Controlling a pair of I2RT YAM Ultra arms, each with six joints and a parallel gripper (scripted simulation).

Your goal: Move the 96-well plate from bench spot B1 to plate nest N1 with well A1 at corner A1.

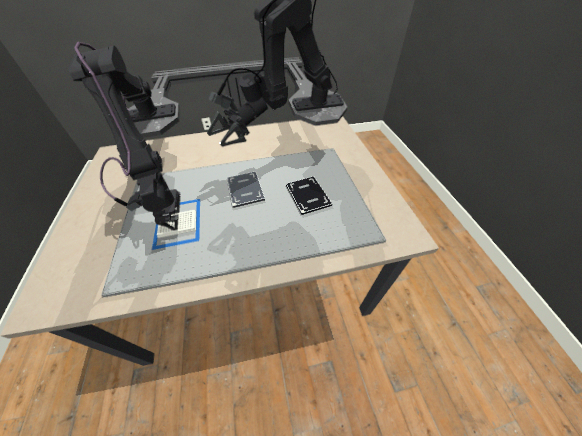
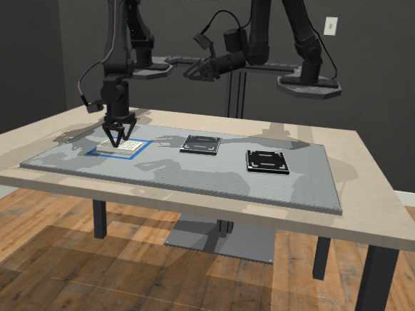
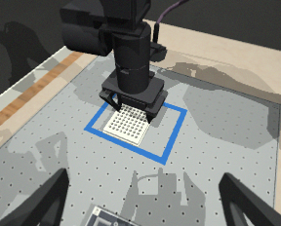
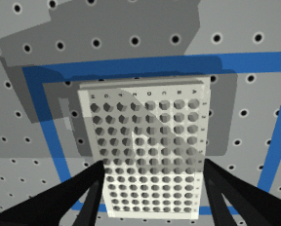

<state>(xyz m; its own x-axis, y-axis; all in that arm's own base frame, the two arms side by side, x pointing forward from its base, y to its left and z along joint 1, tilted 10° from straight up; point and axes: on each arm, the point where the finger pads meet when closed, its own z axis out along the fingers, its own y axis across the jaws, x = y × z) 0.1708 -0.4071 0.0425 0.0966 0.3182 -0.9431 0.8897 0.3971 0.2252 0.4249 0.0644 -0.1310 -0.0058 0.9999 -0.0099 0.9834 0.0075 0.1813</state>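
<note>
My right hand is 10 mm above the white 96-well plate. Round my right hand: black plate nest (90 mm behind, 470 mm to the left, 20 mm below).
</note>
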